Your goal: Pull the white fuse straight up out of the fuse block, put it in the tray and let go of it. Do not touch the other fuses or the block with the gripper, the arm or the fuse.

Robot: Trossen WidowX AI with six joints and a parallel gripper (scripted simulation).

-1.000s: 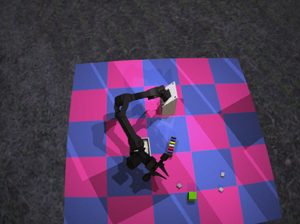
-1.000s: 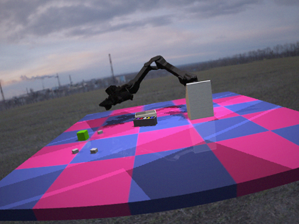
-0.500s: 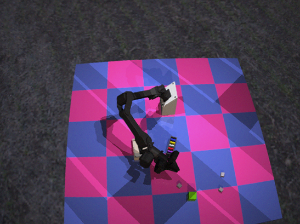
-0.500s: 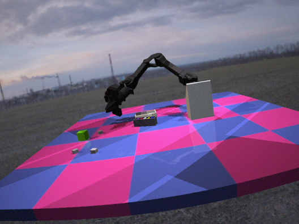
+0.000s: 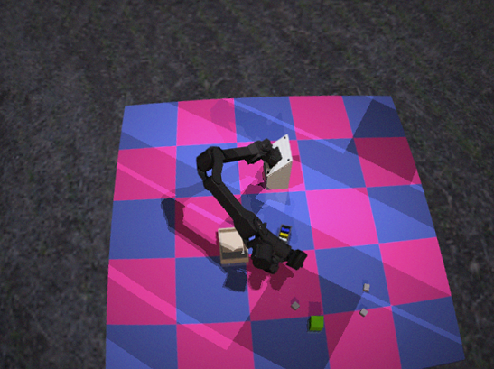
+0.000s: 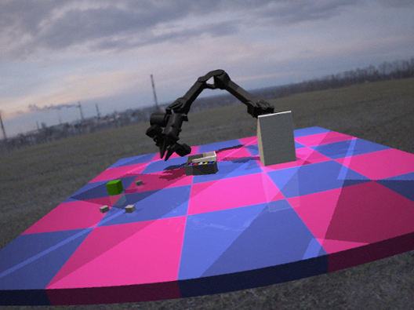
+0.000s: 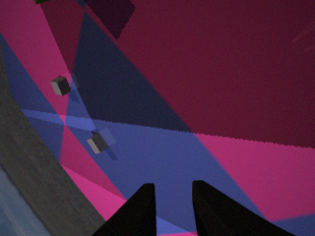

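Right now my gripper tip is 130 mm past the white fuse, 30 mm to the left of it and 60 mm above it. From my gripper tip the other things lie so: tray 160 mm behind, 210 mm to the right, 80 mm below.
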